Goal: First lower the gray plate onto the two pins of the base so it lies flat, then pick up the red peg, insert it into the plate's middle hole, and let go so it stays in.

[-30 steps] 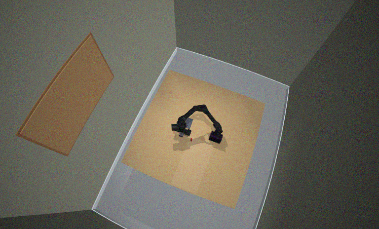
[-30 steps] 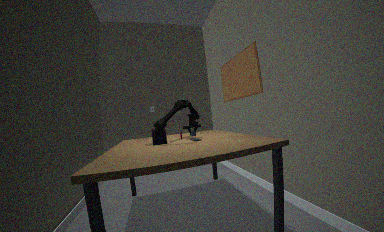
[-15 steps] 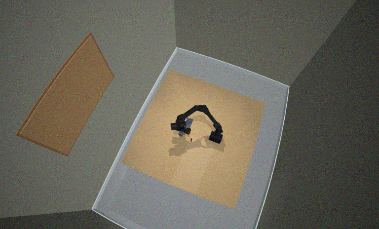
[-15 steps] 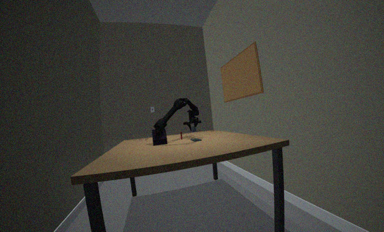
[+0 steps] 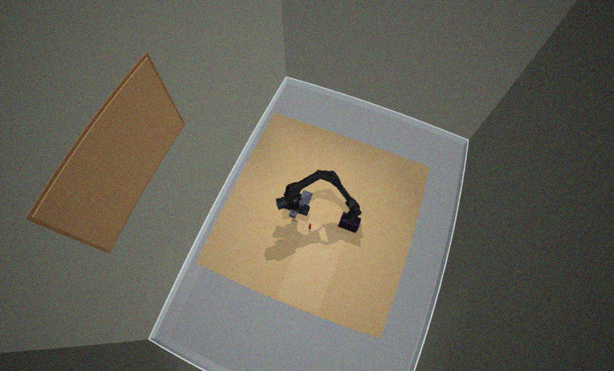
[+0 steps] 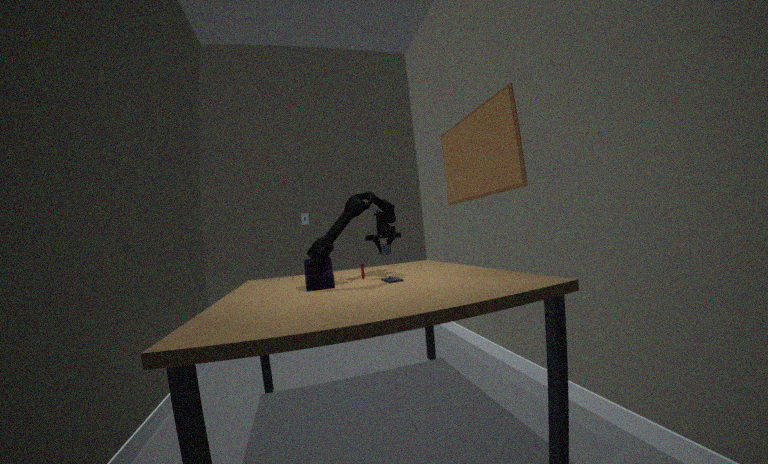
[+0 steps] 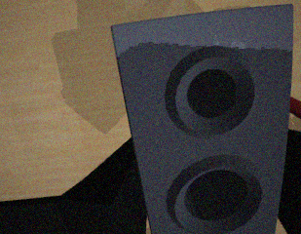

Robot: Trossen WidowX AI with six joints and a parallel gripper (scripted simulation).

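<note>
My gripper tip is now 14 cm to the left of the base and 12 cm above it. Round my gripper tip: red peg 12 cm behind, 2 cm to the left, 9 cm below; gray plate 3 cm above.
</note>
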